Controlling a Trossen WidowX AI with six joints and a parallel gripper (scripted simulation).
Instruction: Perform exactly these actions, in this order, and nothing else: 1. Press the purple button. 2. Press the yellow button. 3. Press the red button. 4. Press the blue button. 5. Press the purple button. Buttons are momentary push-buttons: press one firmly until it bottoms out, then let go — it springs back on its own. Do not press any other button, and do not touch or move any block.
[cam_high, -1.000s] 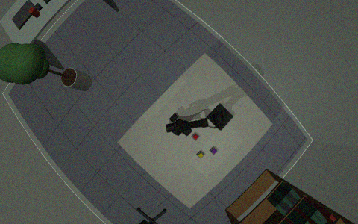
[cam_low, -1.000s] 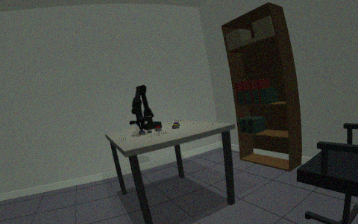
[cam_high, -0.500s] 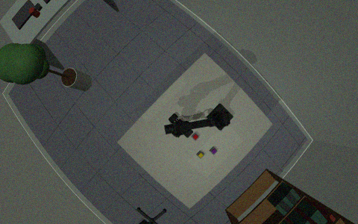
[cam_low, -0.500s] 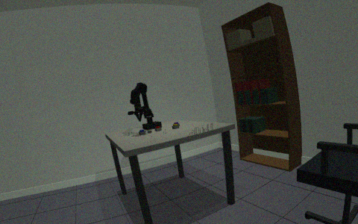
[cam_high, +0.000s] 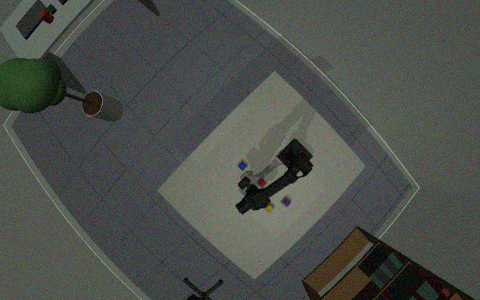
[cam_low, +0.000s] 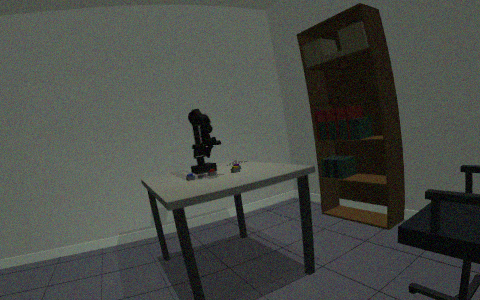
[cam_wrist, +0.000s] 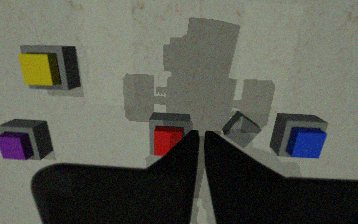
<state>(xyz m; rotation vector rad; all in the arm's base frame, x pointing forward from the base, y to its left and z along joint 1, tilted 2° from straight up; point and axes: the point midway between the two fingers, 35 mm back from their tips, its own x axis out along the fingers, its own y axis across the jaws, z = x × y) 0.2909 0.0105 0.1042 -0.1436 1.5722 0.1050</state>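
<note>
The purple button is 11 cm behind my gripper tip, 21 cm to the left of it and 9 cm below it. Also, from my gripper tip: blue button 3 cm behind, 14 cm to the right, 9 cm below; red button 6 cm behind, 2 cm to the left, 9 cm below; small grey block 4 cm behind, 7 cm to the right, 12 cm below.
</note>
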